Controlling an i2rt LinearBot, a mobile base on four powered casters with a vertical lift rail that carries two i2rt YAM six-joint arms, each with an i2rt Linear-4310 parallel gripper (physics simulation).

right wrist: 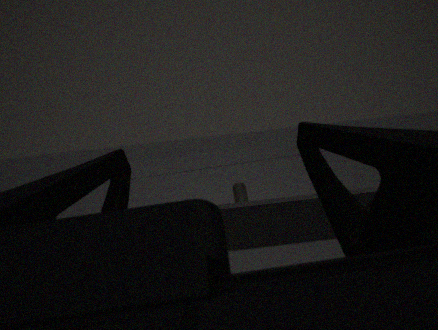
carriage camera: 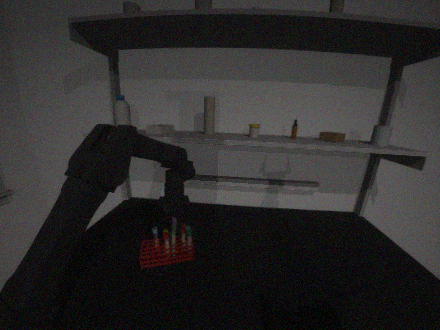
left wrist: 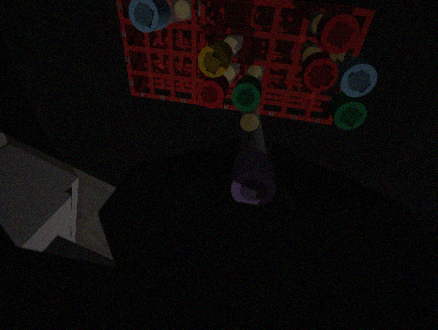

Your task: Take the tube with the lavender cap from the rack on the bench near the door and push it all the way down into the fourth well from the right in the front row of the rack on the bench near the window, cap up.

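Places are measured from the left arm's base along level axes (x ahead, y left, z up), in millimetres.
Where they show: left gripper, fingertip midpoint: [carriage camera: 174, 224] [left wrist: 253, 151]; right gripper, fingertip midpoint: [right wrist: 212, 146].
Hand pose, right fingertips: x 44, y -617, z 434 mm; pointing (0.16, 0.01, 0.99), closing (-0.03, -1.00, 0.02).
Things, the pixels of their top centre, and the offset from my right fingertips. "pt": a spot on its surface instead. Level surfaces: height alone.
- tube with the lavender cap, top centre: [left wrist: 237, 198] [carriage camera: 172, 217] dz -379, dx +372, dy +508 mm
- red rack, surface spot: [left wrist: 131, 75] [carriage camera: 140, 253] pt dz -517, dx +326, dy +623 mm
- green-capped tube, top centre: [left wrist: 245, 101] dz -454, dx +383, dy +520 mm
- blue-capped tube, top centre: [left wrist: 144, 16] [carriage camera: 154, 228] dz -454, dx +399, dy +596 mm
- yellow-capped tube, top centre: [left wrist: 214, 63] dz -454, dx +394, dy +548 mm
- bench, surface height: dz -573 mm
- shelf, surface height: dz -118 mm
- grey cylinder, surface spot: [carriage camera: 209, 115] pt dz -24, dx +695, dy +430 mm
- jar, surface spot: [carriage camera: 254, 131] pt dz -88, dx +664, dy +215 mm
- brown bottle, surface spot: [carriage camera: 294, 130] pt dz -75, dx +694, dy +24 mm
The tube with the lavender cap [carriage camera: 174, 220] [left wrist: 253, 191] is held cap up in my left gripper [carriage camera: 174, 215] [left wrist: 253, 151], whose dark fingers are hard to make out. A red rack [carriage camera: 141, 261] [left wrist: 131, 75] stands on the dark bench below it. In the left wrist view the tube's lower end shows just beyond the rack's edge, near a green-capped tube [left wrist: 246, 97]; its height over the wells is hard to judge. Which bench this is, I cannot tell. My right gripper [right wrist: 212, 146] is open and empty, facing the wall and a shelf.
The rack also holds a blue-capped tube [carriage camera: 155, 231] [left wrist: 146, 14], a yellow-capped tube [left wrist: 215, 61] and several red-, green- and blue-capped ones. Behind the bench [carriage camera: 280, 260], a shelf [carriage camera: 300, 144] carries a grey cylinder [carriage camera: 209, 115], a jar [carriage camera: 254, 131] and a brown bottle [carriage camera: 294, 130].
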